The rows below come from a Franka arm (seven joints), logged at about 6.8 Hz.
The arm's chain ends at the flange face. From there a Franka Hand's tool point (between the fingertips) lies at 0.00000 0.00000 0.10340 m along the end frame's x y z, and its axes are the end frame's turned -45 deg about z.
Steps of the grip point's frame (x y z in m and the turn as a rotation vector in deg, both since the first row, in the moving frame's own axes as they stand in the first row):
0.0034 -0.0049 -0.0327 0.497 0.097 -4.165
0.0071 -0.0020 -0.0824 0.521 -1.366 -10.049
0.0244 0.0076 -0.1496 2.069 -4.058 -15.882
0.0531 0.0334 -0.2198 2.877 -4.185 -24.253
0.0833 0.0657 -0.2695 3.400 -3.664 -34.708
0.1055 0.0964 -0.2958 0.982 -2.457 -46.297
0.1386 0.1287 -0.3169 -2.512 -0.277 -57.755
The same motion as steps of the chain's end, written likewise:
-0.0005 -0.0051 -0.0327 0.420 -0.283 -4.165
0.0059 -0.0077 -0.0824 -0.598 -1.334 -10.049
0.0300 -0.0155 -0.1493 -1.406 -4.332 -15.882
0.0696 -0.0174 -0.2194 -0.925 -4.994 -24.253
0.1137 -0.0154 -0.2691 -0.187 -4.995 -34.708
0.1460 -0.0098 -0.2957 -1.043 -2.432 -46.297
0.1850 -0.0087 -0.3168 -1.972 1.580 -57.755

